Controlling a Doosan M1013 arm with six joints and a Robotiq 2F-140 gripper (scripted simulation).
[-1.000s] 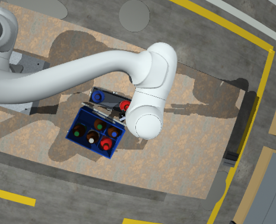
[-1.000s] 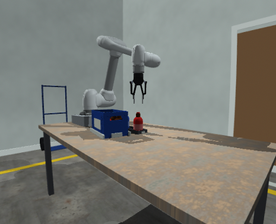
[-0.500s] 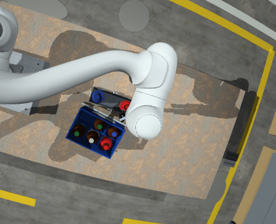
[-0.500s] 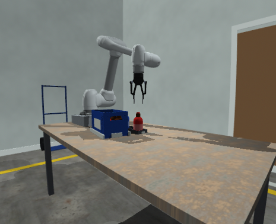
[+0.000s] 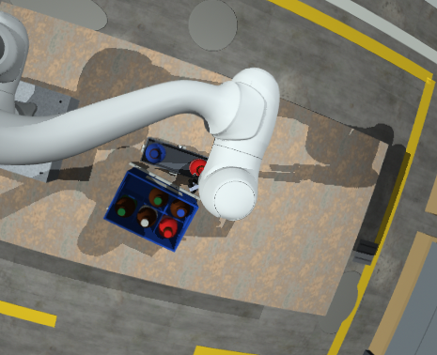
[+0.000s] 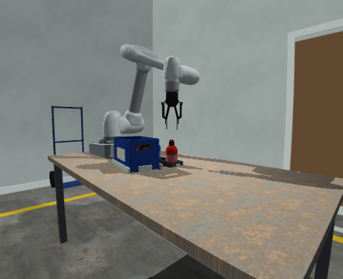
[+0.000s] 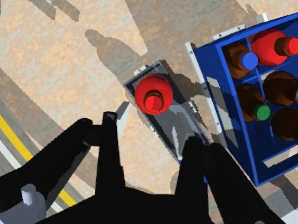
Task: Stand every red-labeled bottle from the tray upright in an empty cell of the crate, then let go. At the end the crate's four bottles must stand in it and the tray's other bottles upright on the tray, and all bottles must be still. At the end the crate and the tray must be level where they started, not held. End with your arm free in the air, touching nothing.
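The red-labeled bottle lies 17 cm below my hand. Also, from my hand: blue-capped bottle (17 cm behind, 2 cm to the left, 17 cm below); then dark tray (9 cm behind, 1 cm to the left, 24 cm below); then blue crate (14 cm behind, 18 cm to the right, 17 cm below).
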